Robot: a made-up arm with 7 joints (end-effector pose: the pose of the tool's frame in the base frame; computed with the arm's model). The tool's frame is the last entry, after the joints.
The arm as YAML. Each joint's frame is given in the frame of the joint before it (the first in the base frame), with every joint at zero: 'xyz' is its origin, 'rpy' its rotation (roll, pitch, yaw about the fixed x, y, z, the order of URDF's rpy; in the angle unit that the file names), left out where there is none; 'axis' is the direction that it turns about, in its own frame. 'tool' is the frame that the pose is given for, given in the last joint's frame.
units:
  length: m
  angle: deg
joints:
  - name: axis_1
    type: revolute
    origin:
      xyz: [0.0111, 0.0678, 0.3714]
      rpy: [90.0, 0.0, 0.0]
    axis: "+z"
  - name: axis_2
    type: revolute
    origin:
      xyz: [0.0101, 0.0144, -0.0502]
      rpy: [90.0, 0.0, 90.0]
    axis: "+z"
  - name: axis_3
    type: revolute
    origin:
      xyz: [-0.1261, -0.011, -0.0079]
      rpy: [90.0, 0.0, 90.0]
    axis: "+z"
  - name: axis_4
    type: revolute
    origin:
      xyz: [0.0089, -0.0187, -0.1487]
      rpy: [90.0, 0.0, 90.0]
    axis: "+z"
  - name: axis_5
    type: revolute
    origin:
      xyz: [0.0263, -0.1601, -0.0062]
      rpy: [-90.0, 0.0, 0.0]
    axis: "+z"
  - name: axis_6
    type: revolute
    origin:
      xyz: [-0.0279, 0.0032, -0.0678]
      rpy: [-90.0, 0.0, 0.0]
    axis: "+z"
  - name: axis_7
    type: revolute
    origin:
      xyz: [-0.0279, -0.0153, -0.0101]
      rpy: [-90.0, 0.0, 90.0]
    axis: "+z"
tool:
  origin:
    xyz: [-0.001, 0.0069, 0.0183]
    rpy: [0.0, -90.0, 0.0]
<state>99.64 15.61 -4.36 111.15 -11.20 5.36 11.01</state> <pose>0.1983 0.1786 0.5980 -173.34 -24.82 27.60</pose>
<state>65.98 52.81 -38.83 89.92 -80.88 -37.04 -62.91</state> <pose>0.2974 0.2842 0.4866 -143.52 -67.69 40.07</pose>
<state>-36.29 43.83 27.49 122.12 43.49 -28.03 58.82</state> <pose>0.1239 0.2678 0.1875 -108.53 56.55 6.22</pose>
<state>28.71 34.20 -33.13 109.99 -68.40 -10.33 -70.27</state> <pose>0.2766 0.1977 0.3093 -179.69 -27.01 47.63</pose>
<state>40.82 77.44 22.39 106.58 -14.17 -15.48 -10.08</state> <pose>0.1279 0.3918 0.5383 -163.95 -25.49 80.57</pose>
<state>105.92 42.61 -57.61 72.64 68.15 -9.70 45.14</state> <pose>0.3456 0.2022 0.5056 -117.06 32.45 -8.28</pose>
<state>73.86 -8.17 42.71 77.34 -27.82 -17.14 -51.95</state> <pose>0.4079 0.2245 0.3943 100.42 28.60 17.68</pose>
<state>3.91 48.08 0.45 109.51 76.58 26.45 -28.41</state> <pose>0.1814 0.2196 0.2315 45.20 64.38 -130.83</pose>
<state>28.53 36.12 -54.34 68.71 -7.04 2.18 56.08</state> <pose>0.2675 0.2556 0.0871 -5.57 30.34 81.64</pose>
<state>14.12 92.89 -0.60 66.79 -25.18 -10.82 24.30</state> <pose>0.1556 0.5215 0.4722 -75.82 -24.07 107.95</pose>
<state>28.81 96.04 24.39 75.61 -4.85 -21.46 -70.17</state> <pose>0.1057 0.4873 0.5841 148.10 -13.71 92.28</pose>
